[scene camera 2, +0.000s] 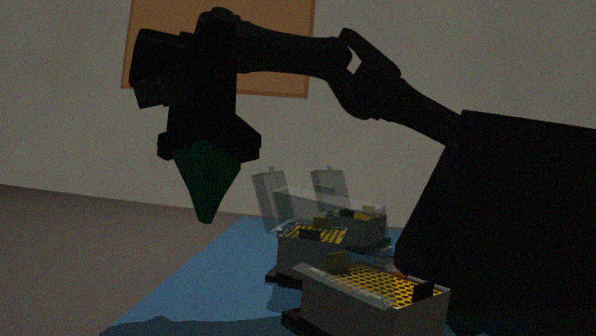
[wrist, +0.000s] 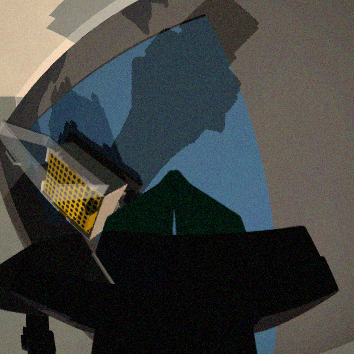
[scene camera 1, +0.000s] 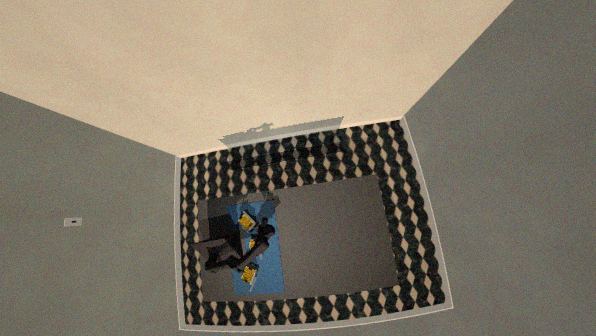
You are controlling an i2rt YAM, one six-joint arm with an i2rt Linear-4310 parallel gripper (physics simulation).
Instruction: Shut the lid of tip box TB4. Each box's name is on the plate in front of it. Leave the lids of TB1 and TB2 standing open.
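Seen in the pictures: gripper, between the fingertips: (scene camera 2: 205, 222) (wrist: 173, 177); arm's base, origin of its link: (scene camera 2: 522, 206) (scene camera 1: 214, 254).
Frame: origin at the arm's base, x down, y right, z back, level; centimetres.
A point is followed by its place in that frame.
Three grey tip boxes with yellow racks stand in a row: the near box (scene camera 2: 370, 312) @(x 7.5, y -30.3, z -26.0 cm) (scene camera 1: 246, 221) (wrist: 75, 197) @(x 0.8, y -25.4, z -34.2 cm), the middle box (scene camera 2: 300, 254) @(x 3.8, y -27.5, z -32.7 cm) (scene camera 1: 252, 244) and the far box (scene camera 2: 371, 231) @(x -0.4, y -35.1, z -27.0 cm) (scene camera 1: 248, 275). Their name plates cannot be read, so which is TB4 cannot be told. The middle box's clear lid (scene camera 2: 265, 197) @(x 1.1, y -10.1, z -40.3 cm) and the far box's lid (scene camera 2: 327, 181) @(x 0.3, y 21.1, z -33.9 cm) stand open. The near box's lid (wrist: 25, 136) @(x -0.1, y -32.5, z -29.5 cm) also appears to stand up; it is faint in scene camera 2. My gripper (scene camera 2: 205, 220) @(x 2.4, y -25.4, z -42.9 cm) (wrist: 173, 177) @(x 2.4, y -25.4, z -42.9 cm) is shut and empty, in the air left of the boxes in scene camera 2.
The boxes stand on a blue mat (scene camera 1: 272, 270) @(x 12.4, y 15.9, z -46.0 cm) (scene camera 2: 215, 270) @(x 12.4, y -11.1, z -46.6 cm) on a grey-brown table top (scene camera 1: 340, 235) @(x 12.7, y -11.4, z -104.1 cm). The dark arm base (scene camera 2: 510, 210) @(x -0.6, y -13.9, z -8.1 cm) is at the right in scene camera 2. An orange-brown board (scene camera 2: 275, 85) hangs on the wall behind the arm.
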